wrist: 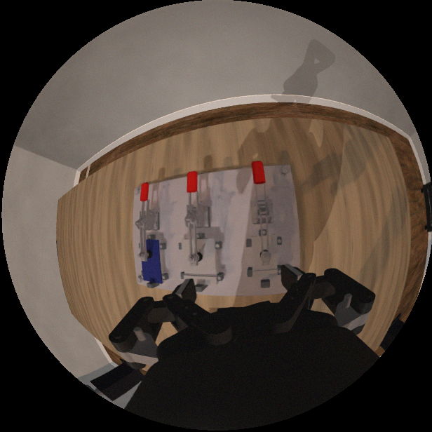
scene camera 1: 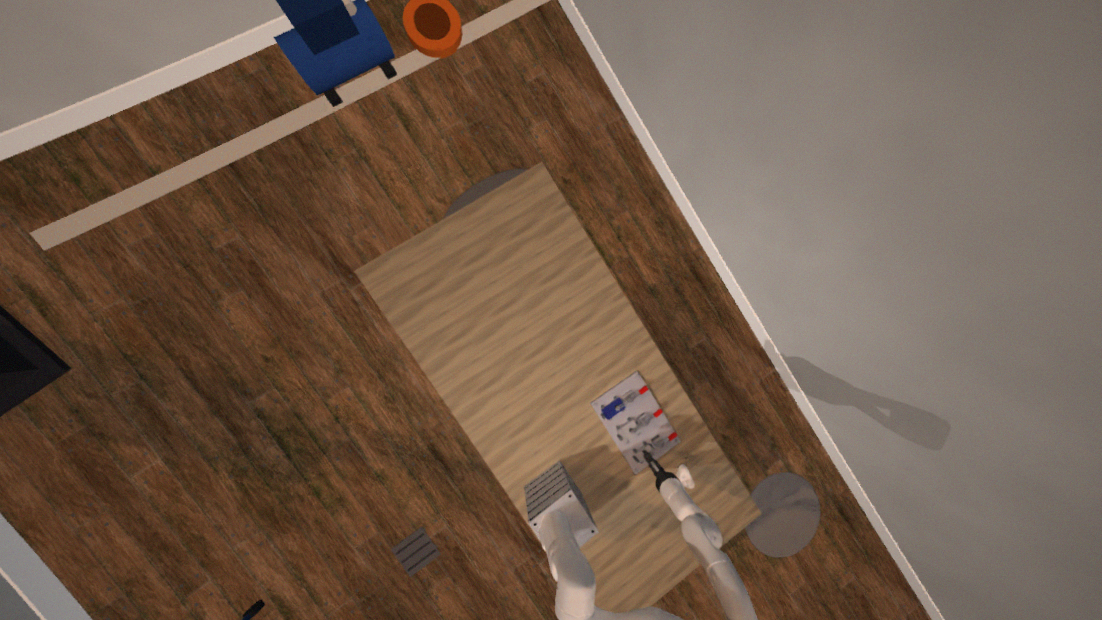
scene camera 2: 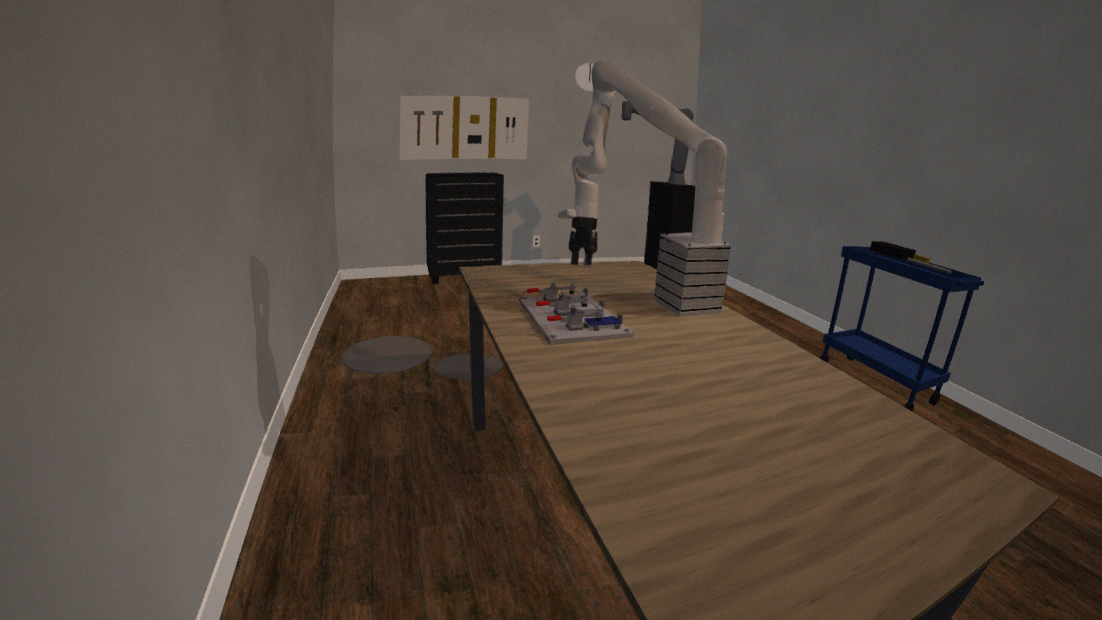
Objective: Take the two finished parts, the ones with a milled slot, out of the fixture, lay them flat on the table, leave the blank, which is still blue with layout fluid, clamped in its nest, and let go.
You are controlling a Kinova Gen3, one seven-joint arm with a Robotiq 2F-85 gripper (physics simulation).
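Places are measured from the arm's base along level axes (x left, y back, z up), in metres.
Pixels of known places: gripper, between the fingertips: (scene camera 1: 650,459) (scene camera 2: 580,265); arm's base, origin of its link: (scene camera 1: 554,525) (scene camera 2: 705,240).
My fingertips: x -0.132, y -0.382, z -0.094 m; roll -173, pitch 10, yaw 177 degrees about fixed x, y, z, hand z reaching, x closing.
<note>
Ahead of a thing's pixels: the offset from my fingertips to its middle. "*": to the spot under its first point. Level surfaces: height alone.
The fixture plate @(* dy +0.006, dx +0.241, dz -0.122 m) (scene camera 1: 598,403) (scene camera 2: 593,336) (wrist: 232,215) lies on the table with three nests, each with a red-handled toggle clamp. The blue blank @(dy -0.025, dx +0.188, dz -0.111 m) (scene camera 1: 612,407) (scene camera 2: 603,320) (wrist: 153,262) is in the left nest in the wrist view, under its clamp arm. A pale grey part (wrist: 210,260) sits in the middle nest and another pale grey part (wrist: 257,257) in the right nest, partly shaded; a thin line crosses each near its front end. Clamp arms reach over both. My gripper (scene camera 1: 645,453) (scene camera 2: 583,260) (wrist: 238,282) is open and empty, above the plate's right-nest end.
Red handles (wrist: 144,192) (wrist: 192,182) (wrist: 258,172) point away from my gripper. The slatted arm base block (scene camera 1: 548,490) (scene camera 2: 691,273) stands on the table @(dz -0.137 m) (scene camera 1: 524,308) (scene camera 2: 693,400). A blue cart (scene camera 2: 886,360) stands on the floor beyond the table.
</note>
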